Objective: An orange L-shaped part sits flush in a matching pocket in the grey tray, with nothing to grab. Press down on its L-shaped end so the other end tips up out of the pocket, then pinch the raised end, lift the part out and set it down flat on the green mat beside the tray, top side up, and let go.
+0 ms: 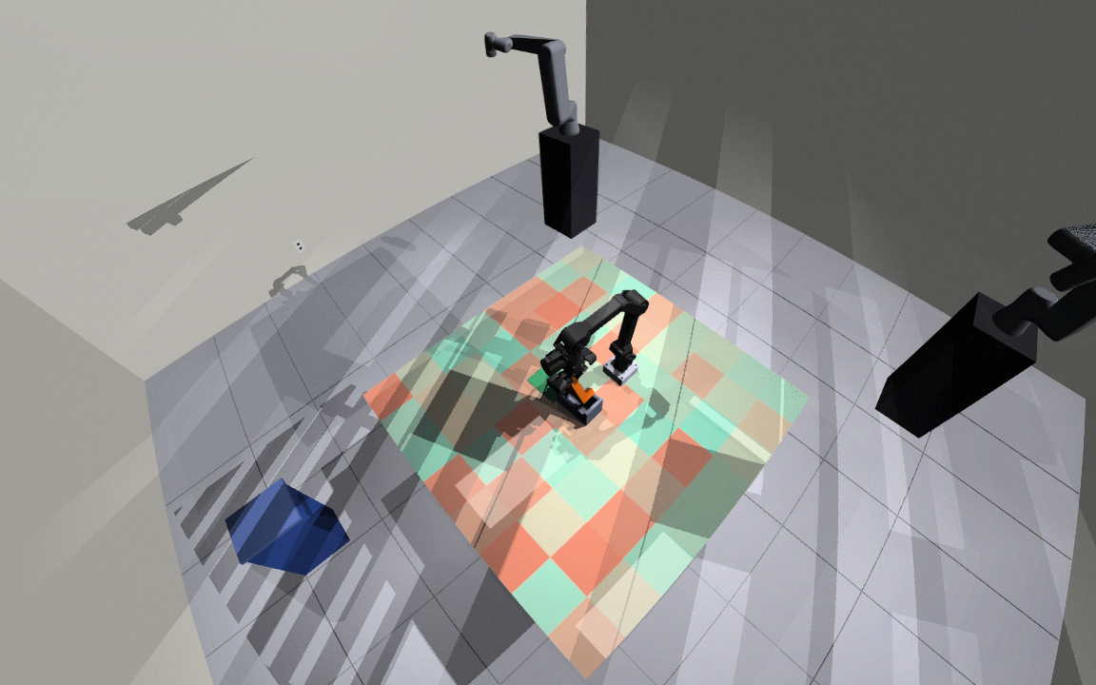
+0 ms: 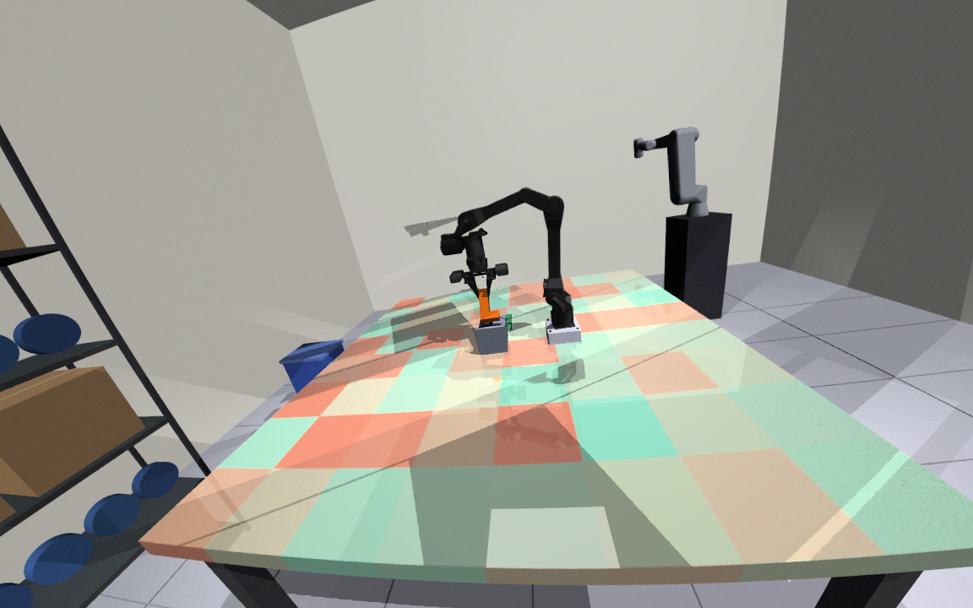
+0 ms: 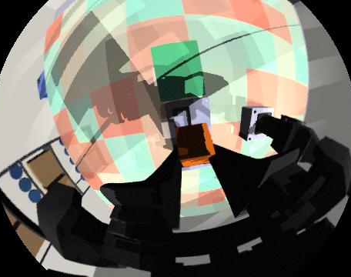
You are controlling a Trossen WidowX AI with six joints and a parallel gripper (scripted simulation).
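Now: the green mat 10 mm behind my gripper tip, 130 mm to the right of it and 170 mm below it. Also, from my gripper tip: orange L-shaped part: 20 mm behind, 30 mm to the left, 30 mm below; grey tray: 10 mm behind, 30 mm to the left, 170 mm below.
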